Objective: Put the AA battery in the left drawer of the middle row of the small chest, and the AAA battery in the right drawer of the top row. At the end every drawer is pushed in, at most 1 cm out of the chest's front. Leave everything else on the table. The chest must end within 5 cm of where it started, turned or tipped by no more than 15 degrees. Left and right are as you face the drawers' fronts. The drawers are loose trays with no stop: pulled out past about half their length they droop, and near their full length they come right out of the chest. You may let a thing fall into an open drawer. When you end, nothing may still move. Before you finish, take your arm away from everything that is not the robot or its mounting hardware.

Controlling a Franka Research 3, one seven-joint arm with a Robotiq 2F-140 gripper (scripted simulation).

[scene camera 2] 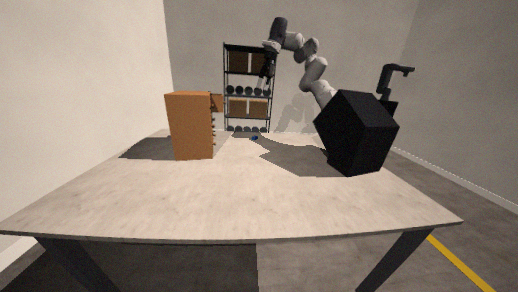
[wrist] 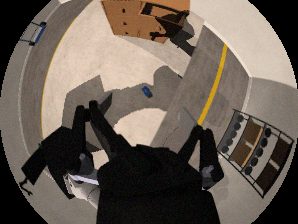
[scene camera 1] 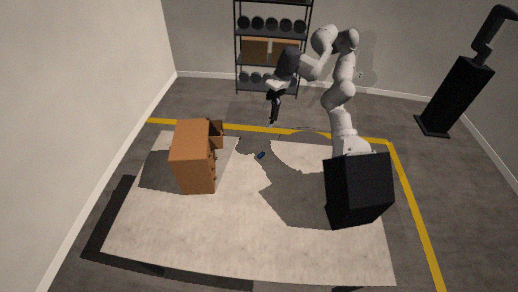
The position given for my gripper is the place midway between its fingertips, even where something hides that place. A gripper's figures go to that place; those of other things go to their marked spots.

Scene:
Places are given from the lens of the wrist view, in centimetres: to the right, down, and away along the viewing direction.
my gripper [wrist: 146, 105]: 0, -2, 20
drawer [wrist: 162, 25]: 4, -26, 22

